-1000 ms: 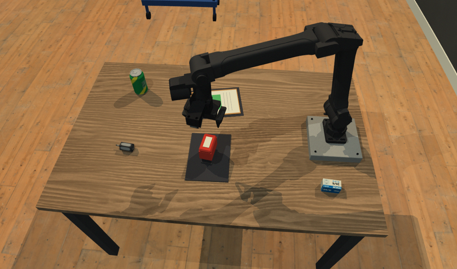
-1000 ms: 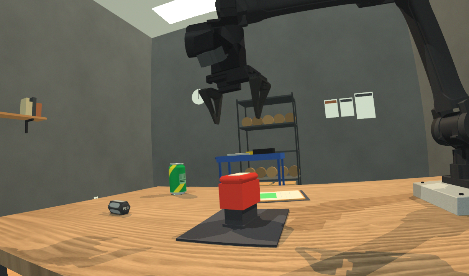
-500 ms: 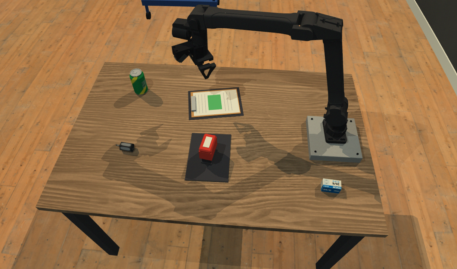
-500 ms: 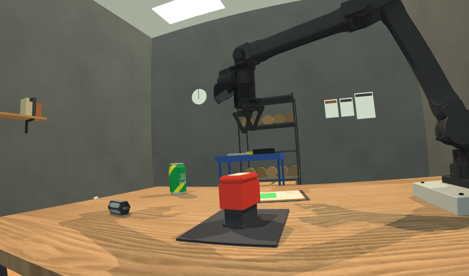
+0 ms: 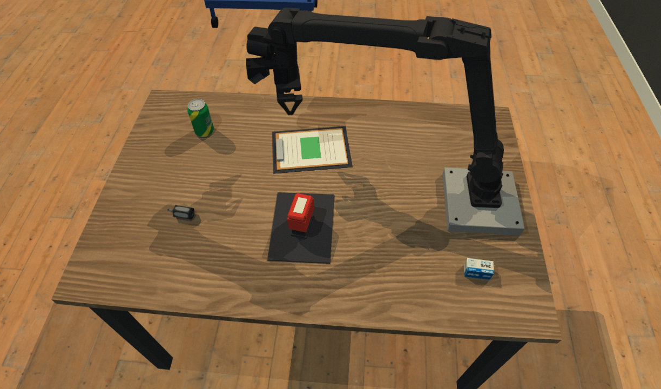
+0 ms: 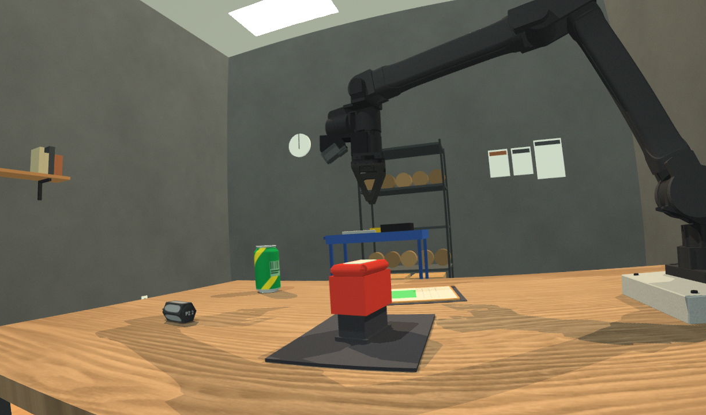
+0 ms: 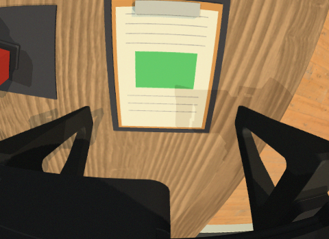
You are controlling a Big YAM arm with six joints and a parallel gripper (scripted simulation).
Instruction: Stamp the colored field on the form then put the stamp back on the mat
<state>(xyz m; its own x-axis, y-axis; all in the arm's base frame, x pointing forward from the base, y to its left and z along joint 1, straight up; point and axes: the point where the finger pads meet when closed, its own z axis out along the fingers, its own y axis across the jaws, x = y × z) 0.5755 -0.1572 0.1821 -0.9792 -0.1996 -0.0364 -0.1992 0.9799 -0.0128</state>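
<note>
Right now my hand is 50 mm past the red stamp, 280 mm to the right of it and 160 mm above it. Round my hand: form 40 mm behind, 10 mm to the right, 210 mm below; dark mat 50 mm behind, 280 mm to the left, 210 mm below; small black object 300 mm ahead, 270 mm to the left, 200 mm below.
</note>
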